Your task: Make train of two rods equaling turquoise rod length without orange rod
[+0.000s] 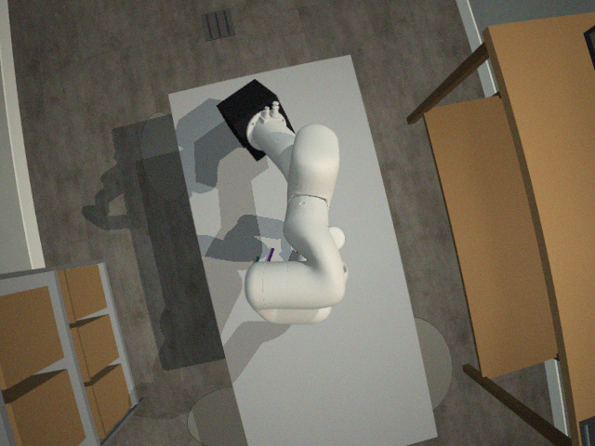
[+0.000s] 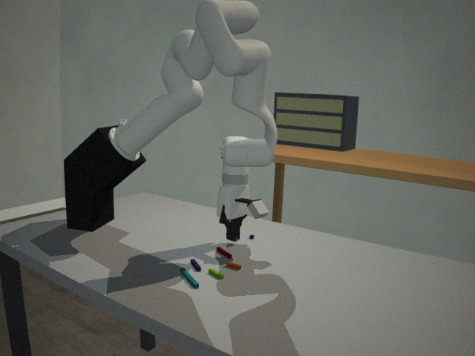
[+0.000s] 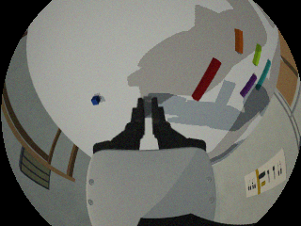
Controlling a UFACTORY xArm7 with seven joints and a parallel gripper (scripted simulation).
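My gripper is now 6 cm short of the red rod, 7 cm to the left of it and 3 cm above it. Round my hand: orange rod 15 cm ahead, 10 cm to the right, 3 cm below; then grey rod 2 cm below; then blue rod 1 cm behind, 8 cm to the left, 3 cm below.
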